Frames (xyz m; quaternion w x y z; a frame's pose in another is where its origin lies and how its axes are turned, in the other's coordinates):
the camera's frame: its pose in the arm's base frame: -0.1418 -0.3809 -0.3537 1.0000 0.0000 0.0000 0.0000
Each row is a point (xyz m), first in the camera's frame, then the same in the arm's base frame.
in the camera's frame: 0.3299 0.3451 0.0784
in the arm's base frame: 0.1881 -0.0358 -0.2753
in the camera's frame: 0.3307 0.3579 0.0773
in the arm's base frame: 0.1889 -0.0230 -0.2764
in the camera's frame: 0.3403 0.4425 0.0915
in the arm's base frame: 0.1985 0.0616 -0.2622
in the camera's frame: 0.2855 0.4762 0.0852
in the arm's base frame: 0.1437 0.0953 -0.2685
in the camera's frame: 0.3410 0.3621 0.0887
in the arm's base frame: 0.1992 -0.0188 -0.2650
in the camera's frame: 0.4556 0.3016 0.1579
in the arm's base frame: 0.3138 -0.0793 -0.1958
